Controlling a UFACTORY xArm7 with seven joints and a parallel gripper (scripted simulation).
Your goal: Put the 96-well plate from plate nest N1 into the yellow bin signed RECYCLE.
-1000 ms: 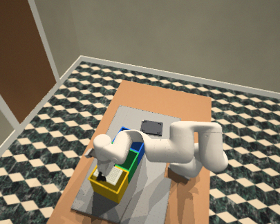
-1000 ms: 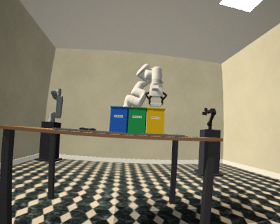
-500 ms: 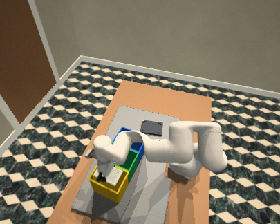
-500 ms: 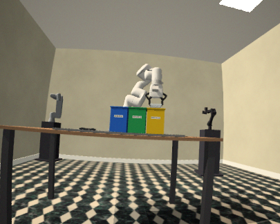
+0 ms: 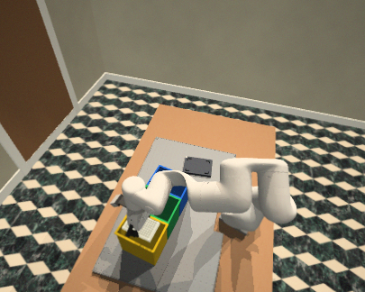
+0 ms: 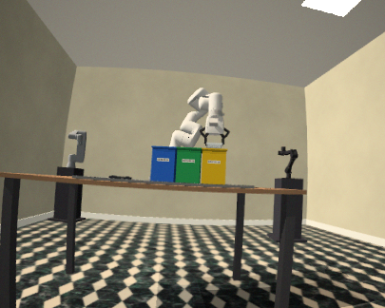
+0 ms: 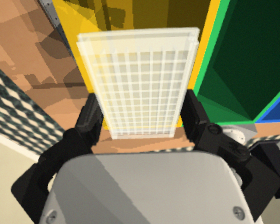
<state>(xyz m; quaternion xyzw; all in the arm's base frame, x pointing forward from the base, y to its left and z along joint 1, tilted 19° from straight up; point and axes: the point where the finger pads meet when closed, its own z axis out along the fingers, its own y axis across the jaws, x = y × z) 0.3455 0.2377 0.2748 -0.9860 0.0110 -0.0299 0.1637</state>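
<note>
The yellow bin is 130 mm below my hand. The rest, counted from my hand: blue bin: 260 mm to the right, 130 mm below; white 96-well plate: 10 mm below; green bin: 130 mm to the right, 130 mm below.
</note>
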